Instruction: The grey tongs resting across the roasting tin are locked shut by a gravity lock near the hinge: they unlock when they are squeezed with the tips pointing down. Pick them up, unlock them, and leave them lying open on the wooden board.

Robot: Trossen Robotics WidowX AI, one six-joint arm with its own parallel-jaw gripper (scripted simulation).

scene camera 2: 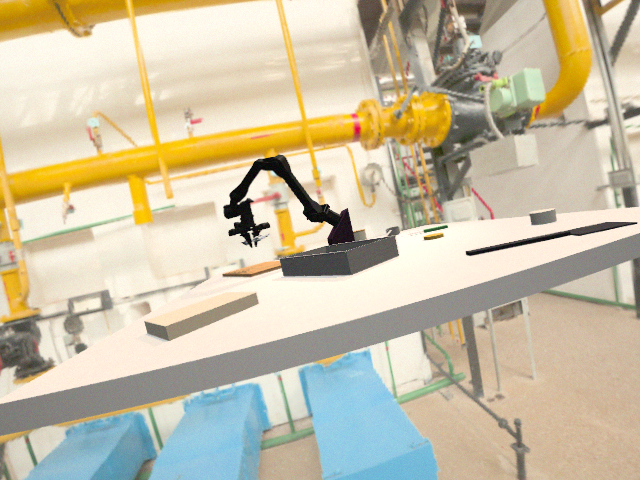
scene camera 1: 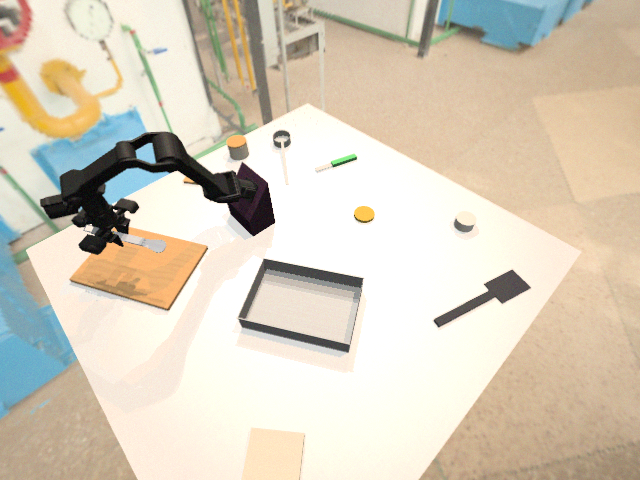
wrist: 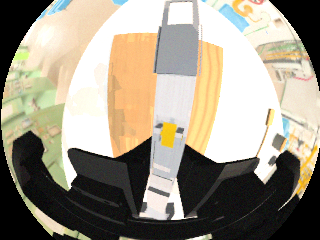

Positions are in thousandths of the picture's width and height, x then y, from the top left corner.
Scene:
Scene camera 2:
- pale block: 263,680
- grey roasting tin: 546,539
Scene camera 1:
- my gripper: 195,507
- black spatula: 798,593
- wooden board: 210,568
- grey roasting tin: 493,639
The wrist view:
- my gripper: 511,585
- wooden board: 411,344

